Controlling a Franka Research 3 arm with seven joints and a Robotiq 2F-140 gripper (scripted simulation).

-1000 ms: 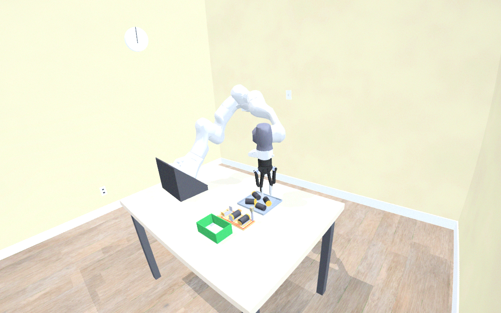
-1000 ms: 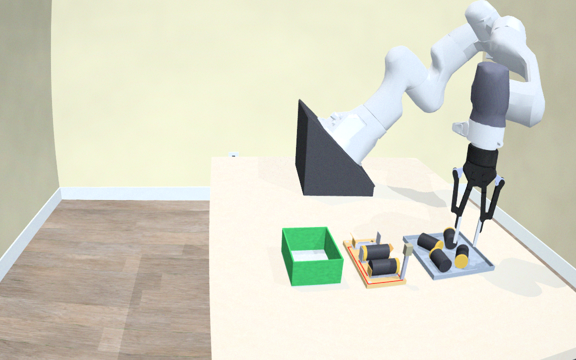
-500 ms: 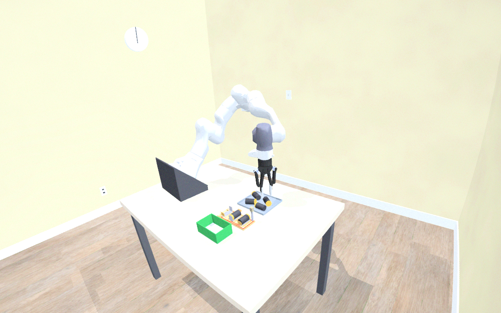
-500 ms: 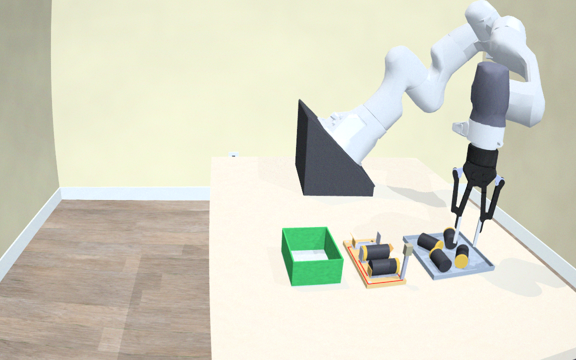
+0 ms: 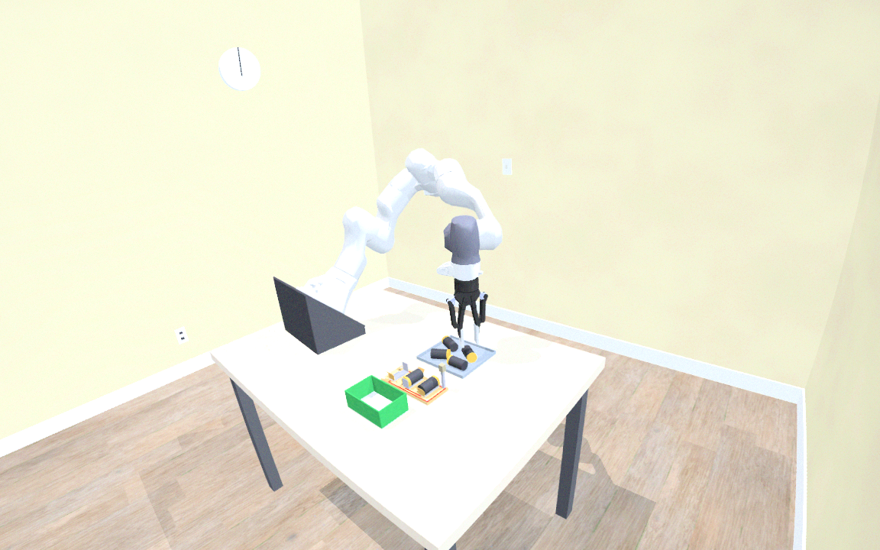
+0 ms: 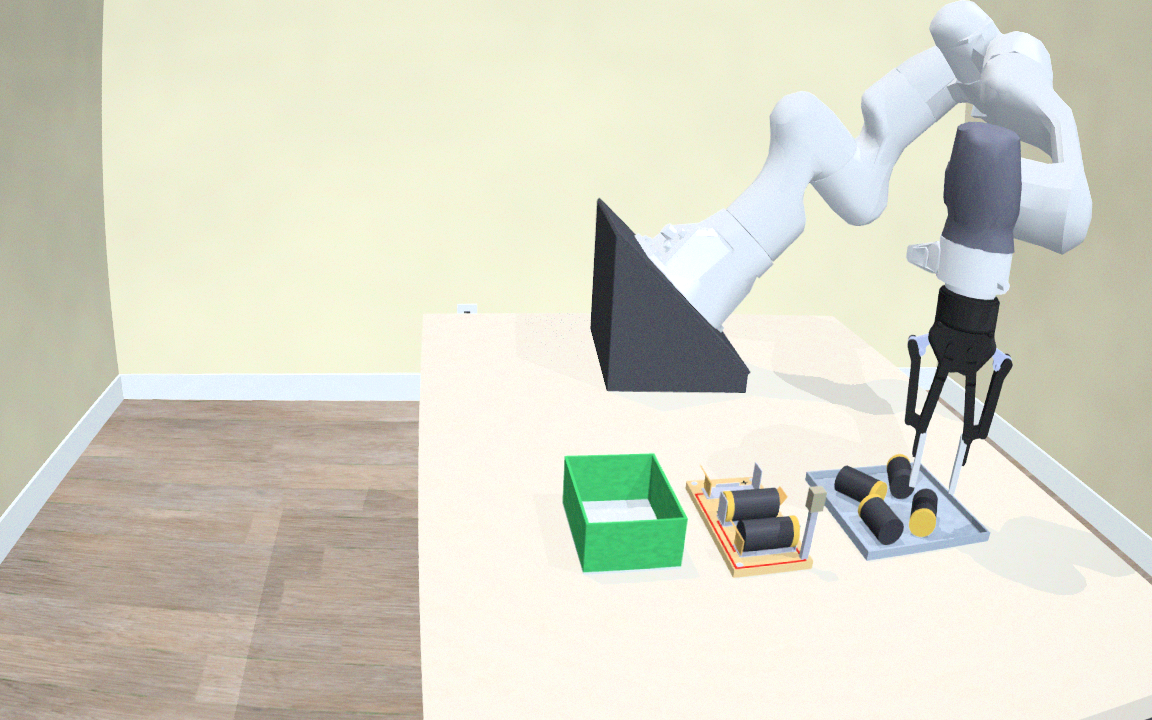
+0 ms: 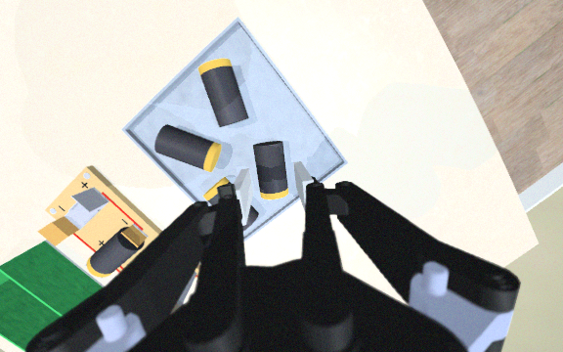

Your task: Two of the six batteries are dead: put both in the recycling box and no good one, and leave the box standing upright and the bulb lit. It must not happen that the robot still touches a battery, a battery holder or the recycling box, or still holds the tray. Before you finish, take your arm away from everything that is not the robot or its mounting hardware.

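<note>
Now: the grey tray 5 cm behind my hand, 1 cm to the right of it and 8 cm below it. Round my hand: green recycling box 7 cm behind, 36 cm to the right, 7 cm below.
</note>
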